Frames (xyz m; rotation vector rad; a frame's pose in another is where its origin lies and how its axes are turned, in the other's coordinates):
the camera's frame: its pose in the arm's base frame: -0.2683 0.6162 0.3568 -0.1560 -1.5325 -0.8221
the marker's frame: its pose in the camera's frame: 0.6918 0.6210 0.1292 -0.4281 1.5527 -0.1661
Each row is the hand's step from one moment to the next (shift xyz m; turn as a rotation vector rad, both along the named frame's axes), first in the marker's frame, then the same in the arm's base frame.
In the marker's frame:
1: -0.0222 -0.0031 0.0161 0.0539 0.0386 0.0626
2: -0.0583 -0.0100 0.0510 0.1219 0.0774 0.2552
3: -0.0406 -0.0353 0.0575 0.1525 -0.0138 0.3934
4: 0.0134 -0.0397 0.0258 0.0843 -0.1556 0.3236
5: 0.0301 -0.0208 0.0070 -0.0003 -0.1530 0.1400
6: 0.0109 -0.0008 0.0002 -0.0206 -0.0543 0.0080
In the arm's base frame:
1: -0.0155 0.0120 0.0194 0.0591 -0.0406 0.0563
2: -0.0425 0.0283 0.0591 0.1206 -0.1277 0.2348
3: -0.0542 -0.0009 0.0571 0.0553 -0.2372 0.3448
4: -0.0269 -0.0384 0.0148 -0.0976 -0.2366 0.2656
5: -0.0012 -0.0371 -0.0032 -0.1339 -0.1170 0.1067
6: 0.0053 -0.0093 -0.0022 -0.0570 -0.0136 0.0019

